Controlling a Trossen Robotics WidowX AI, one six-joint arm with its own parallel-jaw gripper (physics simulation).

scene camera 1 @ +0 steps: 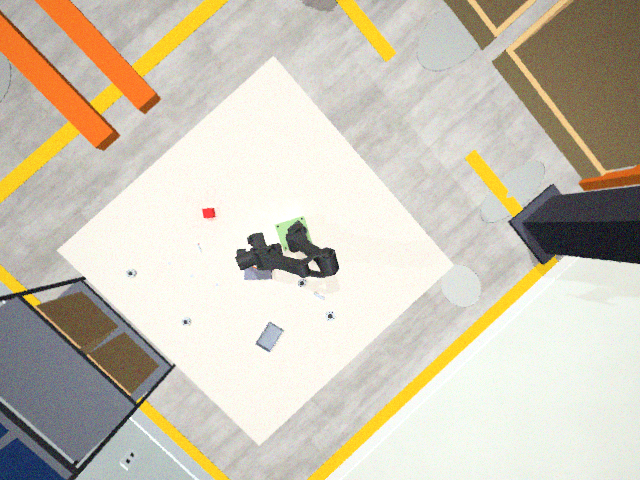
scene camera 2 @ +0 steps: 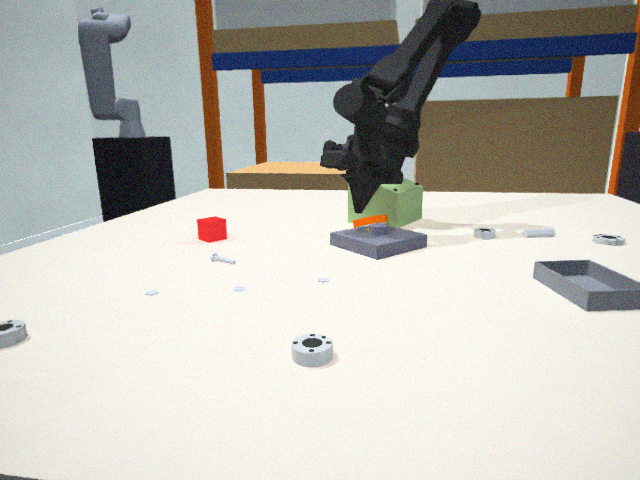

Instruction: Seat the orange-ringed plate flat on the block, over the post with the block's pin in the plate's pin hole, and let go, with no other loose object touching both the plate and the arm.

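Where they show: gripper, fingertip midpoint: (scene camera 2: 358, 213); arm's base, link origin: (scene camera 1: 297, 229).
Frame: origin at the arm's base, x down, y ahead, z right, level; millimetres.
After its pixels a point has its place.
The orange-ringed plate (scene camera 2: 370, 221) {x 55, y 262, z 4 mm} lies slightly tilted on top of the dark grey block (scene camera 1: 257, 274) {x 79, y 276, z -37 mm} (scene camera 2: 377, 246) {x 80, y 338, z -16 mm}. Its orange rim stands above the block's top, with part of the grey post (scene camera 2: 378, 229) {x 68, y 268, z -11 mm} and a small yellowish pin (scene camera 2: 368, 229) {x 76, y 238, z 11 mm} visible beneath it. The plate does not look flat on the block. My gripper (scene camera 2: 358, 209) {x 52, y 207, z 34 mm} is shut and empty, pointing down, with its fingertips just above or at the plate's left part; whether they touch cannot be told. In scene camera 1 the arm hides the fingertips and most of the plate.
A green box (scene camera 1: 282, 233) {x -2, y 59, z 30 mm} (scene camera 2: 407, 204) {x 58, y 63, z -54 mm} stands behind the block. A red cube (scene camera 1: 208, 212) {x 63, y 250, z 315 mm} (scene camera 2: 211, 229) {x 78, y 277, z 307 mm} and a bolt (scene camera 1: 199, 248) {x 95, y 398, z 227 mm} (scene camera 2: 222, 258) {x 96, y 399, z 230 mm} lie to the left. A grey tray (scene camera 1: 269, 336) {x 101, y 437, z -299 mm} (scene camera 2: 610, 299) {x 89, y 495, z -302 mm} and a ringed disc (scene camera 1: 186, 321) {x 88, y 665, z 13 mm} (scene camera 2: 312, 350) {x 88, y 685, z 10 mm} stand apart from the block.
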